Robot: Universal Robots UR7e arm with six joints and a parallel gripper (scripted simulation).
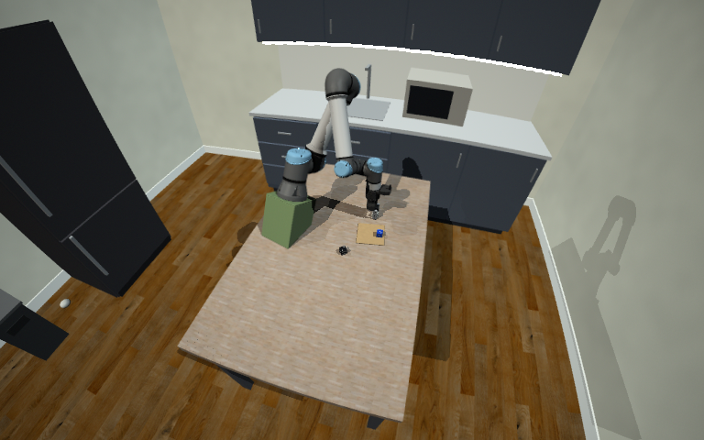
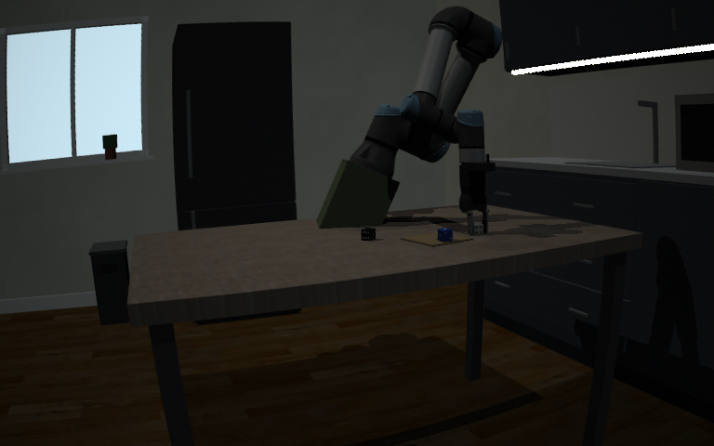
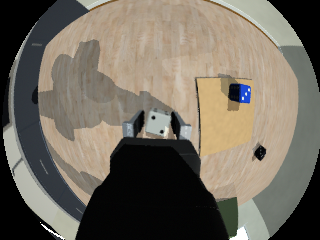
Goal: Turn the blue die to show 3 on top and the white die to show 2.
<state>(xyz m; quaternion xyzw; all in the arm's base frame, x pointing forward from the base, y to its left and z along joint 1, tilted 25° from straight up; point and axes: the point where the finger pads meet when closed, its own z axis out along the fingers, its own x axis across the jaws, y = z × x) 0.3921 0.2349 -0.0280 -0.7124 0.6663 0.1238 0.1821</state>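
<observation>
My gripper is now 10 mm above the white die. The rest, counted from my hand: black die 300 mm to the right, 60 mm behind, 10 mm below; blue die 130 mm to the right, 70 mm ahead; tan mat 140 mm to the right, 20 mm below, 20 mm ahead.
</observation>
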